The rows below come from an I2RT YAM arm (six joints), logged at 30 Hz.
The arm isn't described. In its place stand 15 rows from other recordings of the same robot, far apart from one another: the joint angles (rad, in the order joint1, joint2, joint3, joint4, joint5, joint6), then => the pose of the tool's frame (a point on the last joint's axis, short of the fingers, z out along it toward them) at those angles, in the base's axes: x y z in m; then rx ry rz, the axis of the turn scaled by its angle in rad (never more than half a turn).
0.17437, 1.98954, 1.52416, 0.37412, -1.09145, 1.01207 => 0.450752 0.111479 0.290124 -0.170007 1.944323 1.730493
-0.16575, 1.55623, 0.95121, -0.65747, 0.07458, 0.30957 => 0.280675 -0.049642 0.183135 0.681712 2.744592 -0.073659
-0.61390, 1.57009, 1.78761, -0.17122, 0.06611, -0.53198 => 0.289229 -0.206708 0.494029 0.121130 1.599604 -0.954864
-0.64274, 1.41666, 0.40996, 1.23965, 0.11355, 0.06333 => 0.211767 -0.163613 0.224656 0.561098 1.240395 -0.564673
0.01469, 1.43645, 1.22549, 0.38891, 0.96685, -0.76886 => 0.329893 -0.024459 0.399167 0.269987 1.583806 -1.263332
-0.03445, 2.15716, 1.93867, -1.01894, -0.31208, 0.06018 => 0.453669 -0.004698 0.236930 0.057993 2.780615 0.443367
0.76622, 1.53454, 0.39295, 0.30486, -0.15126, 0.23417 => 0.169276 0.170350 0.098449 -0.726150 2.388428 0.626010
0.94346, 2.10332, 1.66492, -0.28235, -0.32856, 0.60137 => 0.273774 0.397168 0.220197 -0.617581 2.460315 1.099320
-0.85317, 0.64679, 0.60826, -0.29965, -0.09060, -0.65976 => 0.107448 -0.118198 0.286800 0.130470 2.016668 -0.915417
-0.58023, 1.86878, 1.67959, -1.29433, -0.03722, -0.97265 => 0.300948 -0.195686 0.269563 -0.597591 2.993757 -0.052876
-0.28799, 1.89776, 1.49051, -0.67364, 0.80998, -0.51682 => 0.376094 -0.138300 0.234612 -0.020857 2.722008 -1.332570
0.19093, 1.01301, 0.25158, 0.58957, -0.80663, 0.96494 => 0.187739 0.062465 0.195011 0.082659 1.952221 1.502583
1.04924, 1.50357, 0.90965, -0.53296, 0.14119, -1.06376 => 0.146740 0.245311 0.190868 -2.323022 1.361888 -0.194797
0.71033, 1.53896, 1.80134, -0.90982, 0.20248, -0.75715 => 0.246887 0.202905 0.433196 -1.397852 1.717194 -0.250342
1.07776, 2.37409, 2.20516, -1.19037, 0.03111, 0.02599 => 0.230333 0.426352 0.207621 -1.472955 2.547495 0.124778
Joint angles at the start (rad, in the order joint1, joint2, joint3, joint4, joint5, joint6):
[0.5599 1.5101 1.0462 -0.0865 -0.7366 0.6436]
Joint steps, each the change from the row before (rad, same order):
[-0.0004 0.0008 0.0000 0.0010 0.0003 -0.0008]
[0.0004 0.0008 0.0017 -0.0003 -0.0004 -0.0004]
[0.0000 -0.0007 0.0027 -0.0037 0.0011 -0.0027]
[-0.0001 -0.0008 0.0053 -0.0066 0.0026 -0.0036]
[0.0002 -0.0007 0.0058 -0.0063 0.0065 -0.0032]
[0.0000 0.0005 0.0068 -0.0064 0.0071 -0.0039]
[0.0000 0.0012 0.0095 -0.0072 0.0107 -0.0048]
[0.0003 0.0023 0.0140 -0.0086 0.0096 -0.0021]
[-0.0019 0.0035 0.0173 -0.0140 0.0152 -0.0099]
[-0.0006 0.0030 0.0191 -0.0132 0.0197 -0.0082]
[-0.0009 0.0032 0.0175 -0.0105 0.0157 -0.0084]
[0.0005 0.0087 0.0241 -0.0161 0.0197 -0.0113]
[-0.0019 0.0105 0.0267 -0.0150 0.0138 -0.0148]
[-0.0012 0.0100 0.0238 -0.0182 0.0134 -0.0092]
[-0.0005 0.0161 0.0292 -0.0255 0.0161 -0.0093]
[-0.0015 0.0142 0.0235 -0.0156 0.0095 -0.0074]
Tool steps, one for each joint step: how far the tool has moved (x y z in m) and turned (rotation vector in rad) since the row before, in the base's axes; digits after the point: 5 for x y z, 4 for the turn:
[0.00024 -0.00002 -0.00017 -0.0002 -0.0010 -0.0003]
[0.00016 0.00027 0.00029 0.0004 -0.0008 0.0009]
[0.00002 -0.00002 0.00079 -0.0011 -0.0025 0.0001]
[0.00018 -0.00001 0.00141 -0.0021 -0.0036 -0.0009]
[0.00031 0.00007 0.00153 -0.0034 -0.0049 -0.0041]
[0.00060 0.00015 0.00147 -0.0039 -0.0054 -0.0045]
[0.00100 0.00029 0.00204 -0.0051 -0.0082 -0.0072]
[0.00136 0.00066 0.00309 -0.0030 -0.0072 -0.0071]
[0.00214 0.00008 0.00328 -0.0090 -0.0128 -0.0109]
[0.00208 0.00041 0.00408 -0.0091 -0.0151 -0.0141]
[0.00199 0.00035 0.00377 -0.0070 -0.0149 -0.0109]
[0.00284 0.00131 0.00367 -0.0120 -0.0146 -0.0117]
[0.00360 0.00099 0.00411 -0.0096 -0.0175 -0.0076]
[0.00298 0.00089 0.00300 -0.0109 -0.0078 -0.0088]
[0.00387 0.00162 0.00207 -0.0165 -0.0018 -0.0102]
[0.00363 0.00128 0.00167 -0.0099 -0.0035 -0.0063]

